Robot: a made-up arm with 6 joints.
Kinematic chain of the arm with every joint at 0, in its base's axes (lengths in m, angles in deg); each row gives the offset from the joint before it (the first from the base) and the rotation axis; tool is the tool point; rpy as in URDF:
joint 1: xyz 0 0 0.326 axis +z
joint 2: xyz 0 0 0 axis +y
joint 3: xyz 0.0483 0 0.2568 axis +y
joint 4: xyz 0.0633 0 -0.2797 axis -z
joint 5: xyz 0 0 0 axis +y
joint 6: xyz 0.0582 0 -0.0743 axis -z
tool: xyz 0 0 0 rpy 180 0 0
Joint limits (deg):
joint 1: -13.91..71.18
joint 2: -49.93..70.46
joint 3: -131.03..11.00
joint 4: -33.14..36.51
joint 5: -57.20..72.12
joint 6: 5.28..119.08
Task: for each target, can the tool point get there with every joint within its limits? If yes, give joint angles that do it. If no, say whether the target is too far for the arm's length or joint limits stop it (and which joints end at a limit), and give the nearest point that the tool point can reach.
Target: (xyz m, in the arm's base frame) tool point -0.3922 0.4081 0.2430
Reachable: no: joint limits stop it (at a limit: joint 1, joint 4) | nearest point 0.0350 0.2625 0.2430 | short by 0.451 m
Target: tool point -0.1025 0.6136 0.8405
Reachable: no: too far | nearest point 0.1023 0.4348 0.7436 | short by 0.289 m
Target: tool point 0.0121 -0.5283 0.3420
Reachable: no: joint limits stop it (at a limit: joint 1, joint 2, joint 3, joint 4) | nearest point -0.0105 -0.1002 0.2835 | short by 0.433 m
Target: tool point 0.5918 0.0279 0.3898
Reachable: yes | joints 2.90 46.49 -112.66 7.33 28.21 82.28
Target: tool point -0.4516 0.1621 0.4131
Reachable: no: joint limits stop it (at a limit: joint 1, joint 2, joint 3) | nearest point -0.0933 0.0327 0.2910 | short by 0.400 m
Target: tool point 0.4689 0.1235 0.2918
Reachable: yes | joints 17.06 34.22 -68.94 18.48 -2.67 101.54
